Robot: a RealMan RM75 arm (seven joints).
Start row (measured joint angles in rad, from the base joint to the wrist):
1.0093, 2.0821, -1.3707, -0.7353, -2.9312, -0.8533, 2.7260
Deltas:
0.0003, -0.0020, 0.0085, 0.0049, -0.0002, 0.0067, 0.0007
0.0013, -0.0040, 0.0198, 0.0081, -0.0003, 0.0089, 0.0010
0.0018, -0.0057, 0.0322, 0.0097, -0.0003, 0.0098, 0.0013
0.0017, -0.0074, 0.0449, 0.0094, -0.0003, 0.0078, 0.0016
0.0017, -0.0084, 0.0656, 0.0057, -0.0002, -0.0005, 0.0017
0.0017, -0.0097, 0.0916, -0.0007, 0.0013, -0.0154, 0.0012
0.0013, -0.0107, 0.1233, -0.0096, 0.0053, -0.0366, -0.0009
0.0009, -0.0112, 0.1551, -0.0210, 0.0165, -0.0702, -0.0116
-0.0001, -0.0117, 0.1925, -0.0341, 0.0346, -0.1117, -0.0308
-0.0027, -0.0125, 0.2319, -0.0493, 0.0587, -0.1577, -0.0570
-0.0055, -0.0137, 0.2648, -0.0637, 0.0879, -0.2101, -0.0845
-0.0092, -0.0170, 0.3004, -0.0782, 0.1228, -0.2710, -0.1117
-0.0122, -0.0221, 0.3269, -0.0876, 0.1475, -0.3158, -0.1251
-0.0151, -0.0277, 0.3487, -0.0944, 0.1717, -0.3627, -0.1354
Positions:
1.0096, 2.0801, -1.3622, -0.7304, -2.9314, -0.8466, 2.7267
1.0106, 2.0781, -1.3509, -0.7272, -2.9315, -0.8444, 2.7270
1.0111, 2.0764, -1.3385, -0.7256, -2.9315, -0.8435, 2.7273
1.0110, 2.0747, -1.3258, -0.7259, -2.9315, -0.8455, 2.7276
1.0110, 2.0737, -1.3051, -0.7296, -2.9314, -0.8538, 2.7277
1.0110, 2.0724, -1.2791, -0.7360, -2.9299, -0.8687, 2.7272
1.0106, 2.0714, -1.2474, -0.7449, -2.9259, -0.8899, 2.7251
1.0102, 2.0709, -1.2156, -0.7563, -2.9147, -0.9235, 2.7144
1.0092, 2.0704, -1.1782, -0.7694, -2.8966, -0.9650, 2.6952
1.0066, 2.0696, -1.1388, -0.7846, -2.8725, -1.0110, 2.6690
1.0038, 2.0684, -1.1059, -0.7990, -2.8433, -1.0634, 2.6415
1.0001, 2.0651, -1.0703, -0.8135, -2.8084, -1.1243, 2.6143
0.9971, 2.0600, -1.0438, -0.8229, -2.7837, -1.1691, 2.6009
0.9942, 2.0544, -1.0220, -0.8297, -2.7595, -1.2160, 2.5906

